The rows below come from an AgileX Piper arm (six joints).
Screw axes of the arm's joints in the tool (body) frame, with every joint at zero. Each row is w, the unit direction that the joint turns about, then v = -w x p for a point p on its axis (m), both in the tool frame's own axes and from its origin. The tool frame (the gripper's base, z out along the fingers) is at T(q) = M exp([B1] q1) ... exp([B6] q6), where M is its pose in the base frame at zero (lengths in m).
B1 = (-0.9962, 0, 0.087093, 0, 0.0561, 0)
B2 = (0, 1, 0, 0.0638, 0, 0.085)
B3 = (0, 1, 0, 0.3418, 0, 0.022)
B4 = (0, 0, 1, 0, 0, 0)
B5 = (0, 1, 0, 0.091, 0, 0)
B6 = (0, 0, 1, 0, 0, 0)
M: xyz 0.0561 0 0.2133 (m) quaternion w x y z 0.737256 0 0.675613 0
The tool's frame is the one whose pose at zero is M.
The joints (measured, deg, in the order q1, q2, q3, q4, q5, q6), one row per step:
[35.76, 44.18, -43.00, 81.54, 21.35, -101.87]
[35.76, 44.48, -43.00, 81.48, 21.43, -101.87]
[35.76, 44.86, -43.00, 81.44, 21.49, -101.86]
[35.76, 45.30, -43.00, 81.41, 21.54, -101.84]
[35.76, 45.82, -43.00, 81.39, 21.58, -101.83]
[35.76, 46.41, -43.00, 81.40, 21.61, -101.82]
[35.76, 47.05, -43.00, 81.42, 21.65, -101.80]
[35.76, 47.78, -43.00, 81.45, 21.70, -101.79]
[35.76, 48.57, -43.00, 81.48, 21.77, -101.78]
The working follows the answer.
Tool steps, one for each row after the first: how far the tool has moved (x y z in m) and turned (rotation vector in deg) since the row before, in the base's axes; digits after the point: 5 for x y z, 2 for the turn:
[0.00102, 0.00087, -0.00089, -0.23, 0.22, 0.08]
[0.00134, 0.00107, -0.00110, -0.26, 0.30, 0.06]
[0.00156, 0.00121, -0.00127, -0.28, 0.36, 0.05]
[0.00186, 0.00141, -0.00151, -0.32, 0.42, 0.04]
[0.00212, 0.00158, -0.00172, -0.33, 0.50, 0.03]
[0.00227, 0.00171, -0.00189, -0.35, 0.55, 0.04]
[0.00256, 0.00194, -0.00219, -0.40, 0.62, 0.05]
[0.00273, 0.00209, -0.00242, -0.44, 0.68, 0.07]

Tool pose at each row, in the base's axes (x y z in m, rotation vector in deg; rounded; the steps above come from the unrounded poses):
[0.10901, 0.11889, 0.38696, -57.09, 70.50, 28.07]
[0.11003, 0.11976, 0.38608, -57.31, 70.74, 28.11]
[0.11137, 0.12083, 0.38498, -57.52, 71.07, 28.18]
[0.11293, 0.12204, 0.38370, -57.74, 71.47, 28.25]
[0.11479, 0.12345, 0.38219, -57.97, 71.94, 28.33]
[0.11691, 0.12503, 0.38048, -58.21, 72.49, 28.44]
[0.11918, 0.12674, 0.37859, -58.45, 73.09, 28.57]
[0.12174, 0.12868, 0.37639, -58.74, 73.76, 28.73]
[0.12447, 0.13077, 0.37397, -59.06, 74.49, 28.90]

